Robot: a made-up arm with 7 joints. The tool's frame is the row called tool. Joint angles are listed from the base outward.
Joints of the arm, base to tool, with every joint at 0 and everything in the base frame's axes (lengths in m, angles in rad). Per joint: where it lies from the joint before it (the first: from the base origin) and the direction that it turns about. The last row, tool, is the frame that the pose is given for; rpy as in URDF.
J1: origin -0.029 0.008 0.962 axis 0 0 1
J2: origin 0.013 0.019 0.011 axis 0 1 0
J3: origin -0.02 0.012 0.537 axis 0 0 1
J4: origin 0.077 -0.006 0.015 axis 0 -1 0
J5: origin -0.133 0.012 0.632 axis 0 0 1
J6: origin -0.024 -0.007 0.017 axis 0 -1 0
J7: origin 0.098 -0.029 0.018 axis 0 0 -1
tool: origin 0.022 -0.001 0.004 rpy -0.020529 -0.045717 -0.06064
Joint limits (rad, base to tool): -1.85..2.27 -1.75..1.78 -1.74..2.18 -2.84..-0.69 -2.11..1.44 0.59..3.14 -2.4..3
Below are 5 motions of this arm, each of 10 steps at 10 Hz.
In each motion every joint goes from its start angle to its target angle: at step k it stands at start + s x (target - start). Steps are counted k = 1, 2, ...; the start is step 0. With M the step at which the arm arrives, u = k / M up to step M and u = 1 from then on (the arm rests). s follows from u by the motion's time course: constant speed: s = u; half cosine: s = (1 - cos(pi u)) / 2; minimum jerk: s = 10 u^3 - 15 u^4 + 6 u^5.
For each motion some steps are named. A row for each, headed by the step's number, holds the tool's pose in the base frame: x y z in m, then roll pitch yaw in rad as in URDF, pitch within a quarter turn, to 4 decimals.
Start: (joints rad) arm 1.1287 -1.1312 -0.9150 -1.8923 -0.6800 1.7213 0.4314
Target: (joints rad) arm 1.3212 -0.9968 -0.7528 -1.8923 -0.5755 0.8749 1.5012
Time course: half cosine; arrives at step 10
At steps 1, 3, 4, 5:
1: 0.4631 -0.4717 1.6591 0.4458 -0.3902 -0.4107
3: 0.4841 -0.4230 1.6656 0.3747 -0.2130 -0.4775
4: 0.4962 -0.3848 1.6691 0.2941 -0.0972 -0.5416
5: 0.5054 -0.3422 1.6720 0.1804 0.0034 -0.6283

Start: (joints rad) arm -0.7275 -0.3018 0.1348 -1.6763 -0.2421 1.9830 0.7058
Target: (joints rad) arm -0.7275 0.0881 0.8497 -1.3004 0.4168 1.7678 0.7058
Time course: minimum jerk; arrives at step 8
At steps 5, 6, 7, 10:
5: 0.7553 -0.0725 1.8530 0.4524 -0.1914 -0.9046
6: 0.7911 -0.0211 1.8466 0.5438 -0.0651 -0.7619
7: 0.8053 0.0037 1.8449 0.5980 -0.0027 -0.6837
10: 0.8076 0.0082 1.8447 0.6085 0.0084 -0.6688

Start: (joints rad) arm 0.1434 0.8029 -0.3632 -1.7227 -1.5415 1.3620 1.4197
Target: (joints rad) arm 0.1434 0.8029 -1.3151 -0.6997 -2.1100 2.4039 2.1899
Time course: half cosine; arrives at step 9
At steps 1, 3, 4, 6, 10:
1: 1.0172 -0.1049 0.8683 -2.1164 -0.5782 0.0781
3: 1.0783 -0.2040 1.0532 -2.4050 -0.8206 0.5055
4: 1.0913 -0.2505 1.1982 -2.7167 -0.8471 0.9287
6: 1.0553 -0.2595 1.4758 -3.0247 -0.5747 1.5245
10: 1.0004 -0.1958 1.6331 -2.9405 -0.3197 1.7061

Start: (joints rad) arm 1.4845 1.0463 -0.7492 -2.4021 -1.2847 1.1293 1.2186
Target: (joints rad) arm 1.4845 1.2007 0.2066 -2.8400 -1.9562 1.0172 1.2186
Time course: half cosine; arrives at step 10
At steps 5, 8, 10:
5: 0.1245 0.2521 0.4533 -2.4984 0.8133 1.0208
8: -0.1219 0.1278 0.4905 -1.6238 1.0264 2.1256
10: -0.1674 0.0954 0.5166 -1.3972 0.9717 2.4046

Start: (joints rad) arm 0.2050 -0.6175 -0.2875 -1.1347 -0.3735 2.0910 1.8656
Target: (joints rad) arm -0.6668 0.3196 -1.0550 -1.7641 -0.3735 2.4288 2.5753
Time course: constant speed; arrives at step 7
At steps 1, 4, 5, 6, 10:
1: 0.0517 -0.2250 2.1472 1.3009 0.3513 -2.2606
4: 0.2936 -0.5861 1.8593 0.8388 0.2451 3.1184
5: 0.2492 -0.7133 1.7300 0.7563 0.1615 2.8182
6: 0.1500 -0.8108 1.6008 0.7172 0.0700 2.5204
10: 0.0108 -0.8648 1.4809 0.7216 -0.0179 2.2217

